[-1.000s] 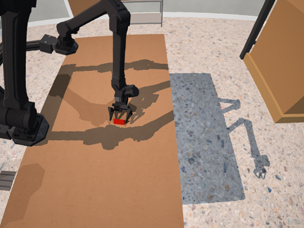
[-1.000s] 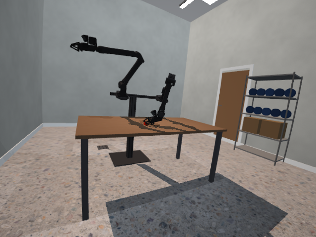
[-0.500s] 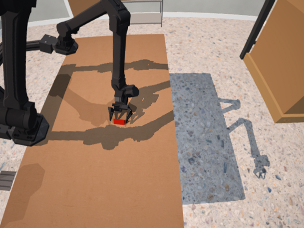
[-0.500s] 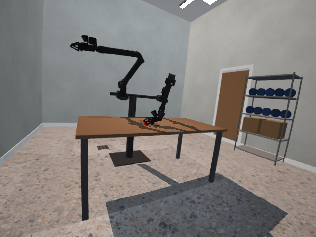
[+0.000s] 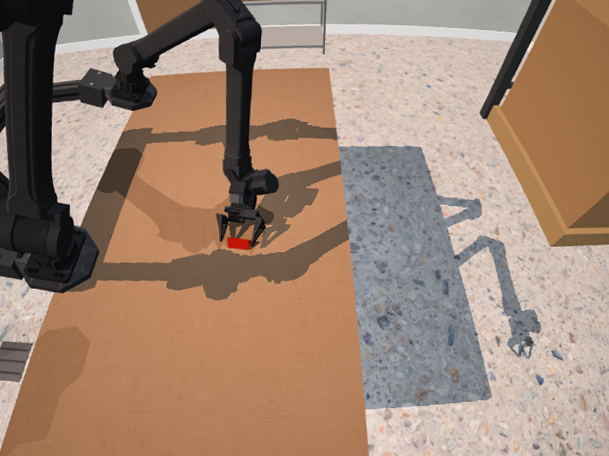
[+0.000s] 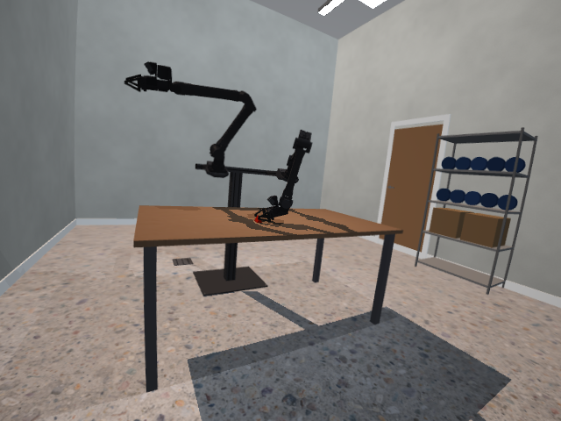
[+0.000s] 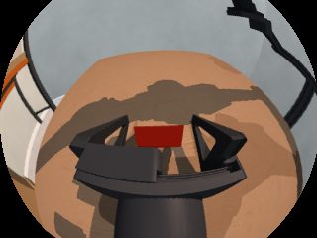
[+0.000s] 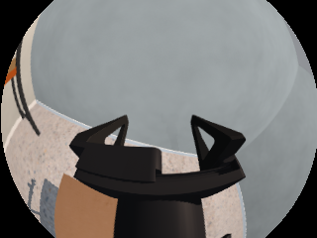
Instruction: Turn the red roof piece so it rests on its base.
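The red roof piece is 2 cm below my left hand and 1 cm to the left of it.
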